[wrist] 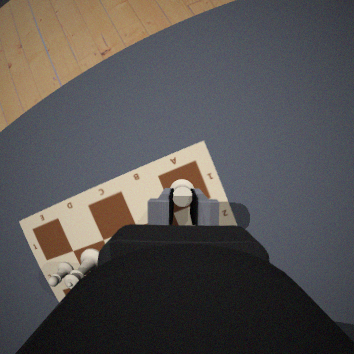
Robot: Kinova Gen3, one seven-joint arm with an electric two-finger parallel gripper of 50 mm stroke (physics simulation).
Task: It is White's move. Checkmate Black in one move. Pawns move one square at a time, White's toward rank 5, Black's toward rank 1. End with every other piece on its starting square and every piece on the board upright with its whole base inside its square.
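Places are measured from the arm's base along level axes (x right, y ahead, z up), in centimetres.
Where they show: gripper, fingertip midpoint: point(181, 200).
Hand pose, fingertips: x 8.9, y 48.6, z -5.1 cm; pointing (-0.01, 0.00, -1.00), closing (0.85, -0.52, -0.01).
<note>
Things, the pixels of their top centre, and the offset from my fingertips. "pt": a spot on its surface instead. Level surfaces: height alone.
- white piece at its top centre: point(181, 196) dx +0.4, dy +0.6, dz +2.8 cm
- board at a spot on its surface: point(165, 172) pt dx -0.1, dy +2.7, dz -2.1 cm
- dark blue-grey table top at its surface level: dz -2.7 cm
My gripper point(181, 200) is shut on a white piece point(182, 194), whose pale rounded top shows between the dark finger pads. The piece and fingers overlap the dark A1 square in the view; its type and the height of its base above the board cannot be told. The board point(165, 172) is cream and brown, with letters A to E along its upper edge and rank numbers at its sides. Two white pieces point(62, 272) point(86, 266) stand near the E side around rank 2. The rest of the board is hidden behind the gripper body.
The board lies on a dark blue-grey table top point(280, 110). A wooden floor point(75, 45) shows beyond the table's curved edge at the upper left. The gripper's shadow falls to the right of the board near rank 2.
</note>
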